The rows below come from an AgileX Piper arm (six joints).
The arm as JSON. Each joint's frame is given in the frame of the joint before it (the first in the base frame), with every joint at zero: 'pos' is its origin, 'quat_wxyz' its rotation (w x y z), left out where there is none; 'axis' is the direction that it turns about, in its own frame. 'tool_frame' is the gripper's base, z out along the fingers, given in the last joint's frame.
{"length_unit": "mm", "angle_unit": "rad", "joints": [
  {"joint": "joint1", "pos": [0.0, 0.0, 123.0], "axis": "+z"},
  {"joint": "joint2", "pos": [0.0, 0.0, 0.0], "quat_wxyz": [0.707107, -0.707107, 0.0, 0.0], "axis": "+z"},
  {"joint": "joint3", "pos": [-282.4, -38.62, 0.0], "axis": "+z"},
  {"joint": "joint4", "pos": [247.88, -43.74, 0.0], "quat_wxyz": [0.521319, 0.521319, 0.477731, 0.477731], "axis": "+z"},
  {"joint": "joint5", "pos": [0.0, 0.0, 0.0], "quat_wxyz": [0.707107, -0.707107, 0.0, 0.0], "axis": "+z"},
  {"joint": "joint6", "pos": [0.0, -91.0, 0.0], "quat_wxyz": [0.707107, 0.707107, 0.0, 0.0], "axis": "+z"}
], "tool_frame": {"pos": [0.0, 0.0, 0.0]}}
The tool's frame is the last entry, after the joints.
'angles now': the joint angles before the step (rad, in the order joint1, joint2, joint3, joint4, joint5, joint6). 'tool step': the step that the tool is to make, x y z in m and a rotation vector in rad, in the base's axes. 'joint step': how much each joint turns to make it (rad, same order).
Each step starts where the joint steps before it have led.
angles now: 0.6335 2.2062 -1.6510 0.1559 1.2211 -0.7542
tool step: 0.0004 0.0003 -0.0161 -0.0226 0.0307 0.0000
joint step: 0.0000 0.0381 0.0001 0.0000 0.0000 0.0000
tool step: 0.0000 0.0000 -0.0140 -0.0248 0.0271 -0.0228
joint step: 0.0000 0.0333 -0.0004 -0.0001 0.0002 0.0234
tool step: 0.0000 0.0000 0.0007 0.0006 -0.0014 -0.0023
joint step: 0.0000 -0.0018 0.0002 0.0001 -0.0002 0.0023
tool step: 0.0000 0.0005 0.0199 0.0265 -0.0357 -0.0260
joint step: 0.0000 -0.0461 -0.0017 0.0047 -0.0003 0.0243
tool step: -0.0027 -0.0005 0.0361 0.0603 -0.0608 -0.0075
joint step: 0.0000 -0.0851 -0.0001 0.0141 0.0002 0.0015
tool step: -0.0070 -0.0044 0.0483 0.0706 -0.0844 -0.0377
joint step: 0.0000 -0.1154 -0.0004 0.0071 0.0000 0.0358
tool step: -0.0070 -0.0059 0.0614 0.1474 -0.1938 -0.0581
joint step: 0.0001 -0.1462 0.0001 0.0005 -0.1059 0.0405
